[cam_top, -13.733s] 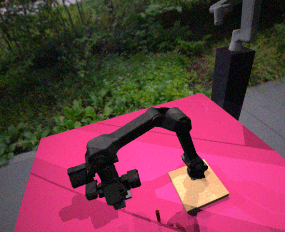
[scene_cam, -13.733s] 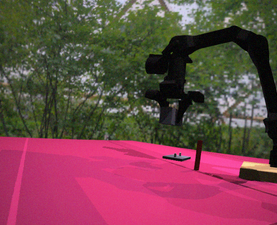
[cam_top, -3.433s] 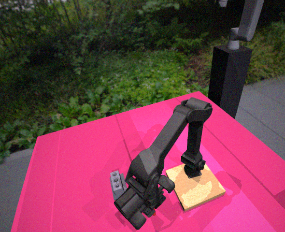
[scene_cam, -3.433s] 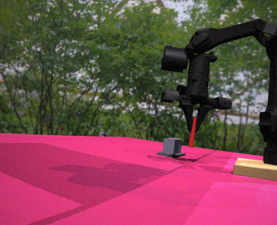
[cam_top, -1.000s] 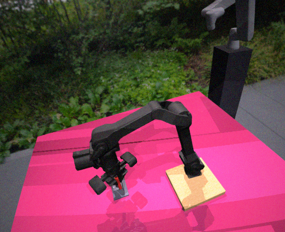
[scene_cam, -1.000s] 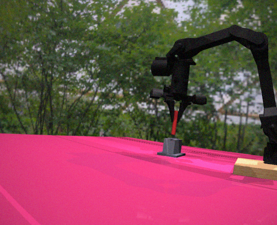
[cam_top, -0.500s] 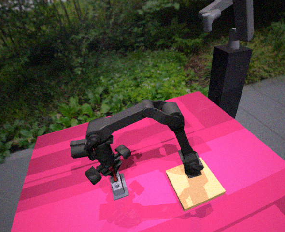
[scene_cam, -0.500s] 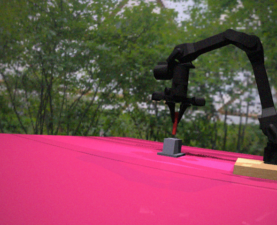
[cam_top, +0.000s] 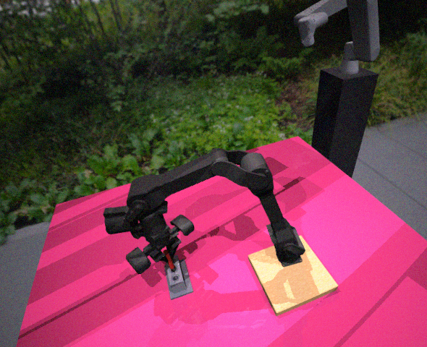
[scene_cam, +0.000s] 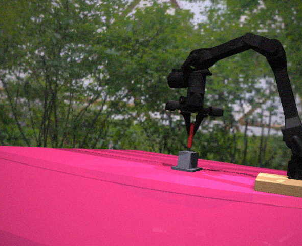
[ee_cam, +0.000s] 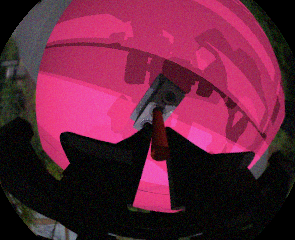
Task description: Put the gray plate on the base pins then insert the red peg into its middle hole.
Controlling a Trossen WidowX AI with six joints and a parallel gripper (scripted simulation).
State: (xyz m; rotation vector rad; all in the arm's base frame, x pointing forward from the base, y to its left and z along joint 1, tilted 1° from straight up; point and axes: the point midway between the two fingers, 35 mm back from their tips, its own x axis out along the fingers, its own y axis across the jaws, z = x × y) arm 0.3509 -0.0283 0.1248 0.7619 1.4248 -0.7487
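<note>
Now: gripper tip 70 mm above the gray plate. Round my gripper tip: red peg: right at my gripper tip; base: 110 mm below.
</note>
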